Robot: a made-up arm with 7 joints. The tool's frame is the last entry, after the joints.
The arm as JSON. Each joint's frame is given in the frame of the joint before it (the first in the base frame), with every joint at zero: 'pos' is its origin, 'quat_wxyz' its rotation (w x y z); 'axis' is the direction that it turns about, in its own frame. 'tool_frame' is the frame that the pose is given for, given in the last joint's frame.
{
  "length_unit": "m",
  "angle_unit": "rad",
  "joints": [
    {
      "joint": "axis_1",
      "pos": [
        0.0,
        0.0,
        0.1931
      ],
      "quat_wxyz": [
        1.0,
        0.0,
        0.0,
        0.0
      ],
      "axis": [
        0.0,
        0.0,
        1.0
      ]
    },
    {
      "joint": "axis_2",
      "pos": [
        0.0,
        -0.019,
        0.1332
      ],
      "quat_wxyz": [
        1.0,
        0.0,
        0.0,
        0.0
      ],
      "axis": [
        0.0,
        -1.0,
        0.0
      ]
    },
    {
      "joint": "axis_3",
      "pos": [
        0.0,
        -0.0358,
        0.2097
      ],
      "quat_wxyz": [
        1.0,
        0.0,
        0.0,
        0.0
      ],
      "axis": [
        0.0,
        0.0,
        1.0
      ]
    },
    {
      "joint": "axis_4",
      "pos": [
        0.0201,
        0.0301,
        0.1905
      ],
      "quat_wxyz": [
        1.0,
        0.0,
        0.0,
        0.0
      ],
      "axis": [
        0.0,
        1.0,
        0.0
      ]
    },
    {
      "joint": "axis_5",
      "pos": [
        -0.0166,
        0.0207,
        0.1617
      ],
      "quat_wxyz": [
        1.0,
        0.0,
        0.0,
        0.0
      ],
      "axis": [
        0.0,
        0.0,
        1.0
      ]
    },
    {
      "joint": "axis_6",
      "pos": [
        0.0,
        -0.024,
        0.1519
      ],
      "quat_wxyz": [
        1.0,
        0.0,
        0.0,
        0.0
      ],
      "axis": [
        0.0,
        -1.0,
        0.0
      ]
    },
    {
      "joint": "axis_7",
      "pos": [
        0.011,
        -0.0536,
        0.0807
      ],
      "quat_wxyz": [
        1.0,
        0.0,
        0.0,
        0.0
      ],
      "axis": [
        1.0,
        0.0,
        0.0
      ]
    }
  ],
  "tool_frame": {
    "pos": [
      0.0,
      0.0,
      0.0
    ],
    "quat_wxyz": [
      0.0,
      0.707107,
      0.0,
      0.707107
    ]
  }
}
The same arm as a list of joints. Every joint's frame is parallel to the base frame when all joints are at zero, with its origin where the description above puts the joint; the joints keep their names.
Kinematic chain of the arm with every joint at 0, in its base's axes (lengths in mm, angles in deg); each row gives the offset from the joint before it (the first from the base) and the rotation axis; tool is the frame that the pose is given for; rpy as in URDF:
axis_1: xyz 0 0 193.1 axis +z
axis_2: xyz 0 -19 133.2 axis -y
axis_3: xyz 0 -35.8 209.7 axis +z
axis_4: xyz 20.1 30.1 190.5 axis +y
axis_5: xyz -16.6 20.7 161.7 axis +z
axis_6: xyz 0 -24 151.9 axis -y
axis_7: xyz 11 -53.6 80.7 axis +x
tool: xyz 0 0 0 rpy 180 -90 0

